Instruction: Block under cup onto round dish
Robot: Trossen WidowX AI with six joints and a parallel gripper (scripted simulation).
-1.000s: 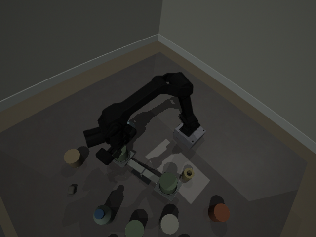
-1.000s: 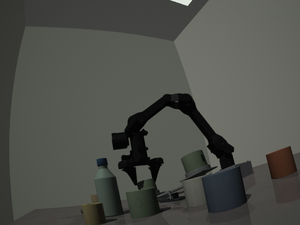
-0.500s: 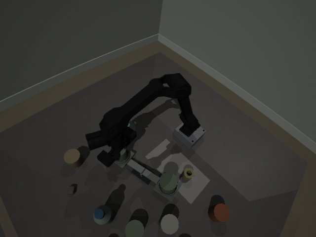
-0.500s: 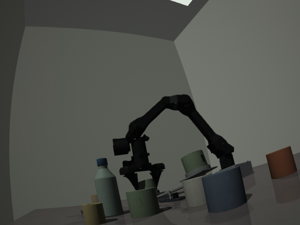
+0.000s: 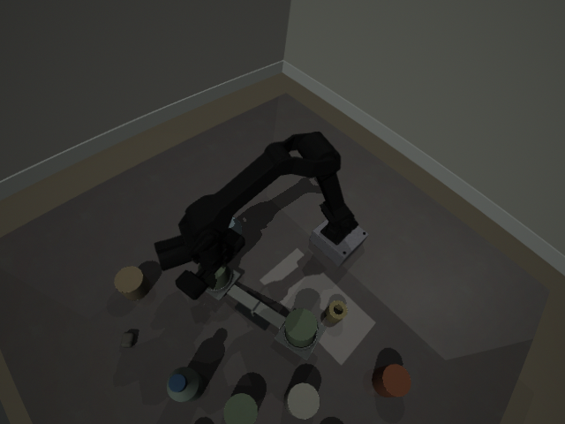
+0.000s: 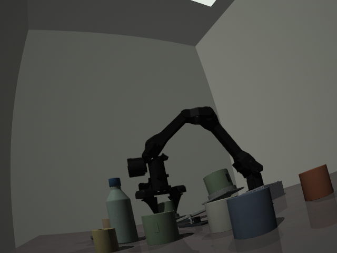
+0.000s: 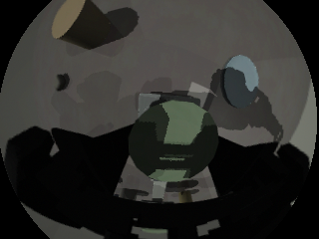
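Right now my gripper tip is 12 cm past the round light-blue dish, 11 cm to the left of it and 4 cm above it. Also, from my gripper tip: teal block (1 cm below); balance (13 cm to the left, 2 cm behind, 1 cm below); tan cylinder (18 cm ahead, 14 cm to the right, 1 cm below).
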